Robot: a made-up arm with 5 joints.
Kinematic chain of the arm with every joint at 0, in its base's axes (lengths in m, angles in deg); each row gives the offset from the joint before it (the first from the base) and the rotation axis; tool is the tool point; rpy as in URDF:
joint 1: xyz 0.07 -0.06 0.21 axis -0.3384 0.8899 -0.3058
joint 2: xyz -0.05 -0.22 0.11 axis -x
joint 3: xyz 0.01 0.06 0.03 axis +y
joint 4: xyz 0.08 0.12 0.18 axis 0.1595 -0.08 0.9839
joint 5: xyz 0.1 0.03 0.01 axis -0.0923 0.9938 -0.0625
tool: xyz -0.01 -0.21 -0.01 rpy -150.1 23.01 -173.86
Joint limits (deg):
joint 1: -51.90..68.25
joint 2: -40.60..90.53
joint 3: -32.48..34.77
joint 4: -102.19..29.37
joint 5: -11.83..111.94
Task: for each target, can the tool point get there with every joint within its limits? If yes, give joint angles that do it. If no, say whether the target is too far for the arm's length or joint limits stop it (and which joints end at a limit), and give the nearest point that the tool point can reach.
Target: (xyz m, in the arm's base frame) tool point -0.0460 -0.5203 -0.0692
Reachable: no: joint limits stop it (at a limit: joint 1, joint 2, joint 3, joint 5) | nearest point -0.1159 -0.4800 0.1889 | short by 0.270 m
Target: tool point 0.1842 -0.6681 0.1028
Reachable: no: joint limits stop it (at a limit: joint 1, joint 2, joint 3, joint 5) | nearest point -0.0195 -0.5268 0.2685 | short by 0.298 m
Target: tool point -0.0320 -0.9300 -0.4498
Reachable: no: too far | nearest point -0.1340 -0.5432 0.2030 | short by 0.766 m
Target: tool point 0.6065 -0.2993 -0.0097
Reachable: no: joint limits stop it (at a limit: joint 1, joint 4, joint 5) | nearest point 0.4141 -0.2553 0.1637 | short by 0.263 m
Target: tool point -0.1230 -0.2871 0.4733
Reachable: yes | joints -39.53 22.19 -9.94 -36.32 82.67
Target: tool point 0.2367 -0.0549 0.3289
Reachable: yes | joints 19.28 80.58 23.16 -32.69 90.69
